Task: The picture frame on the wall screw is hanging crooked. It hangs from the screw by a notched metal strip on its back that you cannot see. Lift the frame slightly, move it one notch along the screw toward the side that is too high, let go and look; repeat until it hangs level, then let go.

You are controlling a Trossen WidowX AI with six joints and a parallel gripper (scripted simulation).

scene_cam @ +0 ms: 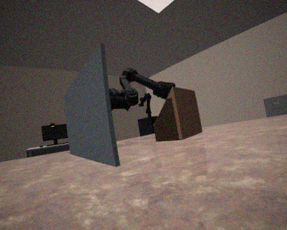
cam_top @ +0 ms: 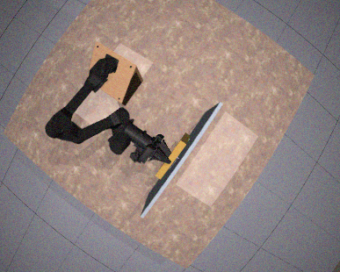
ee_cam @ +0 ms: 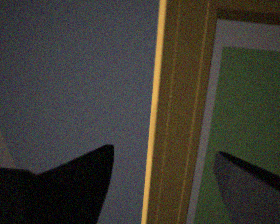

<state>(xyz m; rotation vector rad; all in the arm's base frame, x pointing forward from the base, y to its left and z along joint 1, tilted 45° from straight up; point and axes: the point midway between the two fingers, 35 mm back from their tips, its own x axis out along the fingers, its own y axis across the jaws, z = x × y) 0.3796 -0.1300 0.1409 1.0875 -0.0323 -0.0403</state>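
My gripper tip is now 5 cm above the picture frame, 1 cm to the right of it and 1 cm short of it. Round my gripper tip: blue-grey wall panel 6 cm below, 2 cm to the left, 2 cm ahead.
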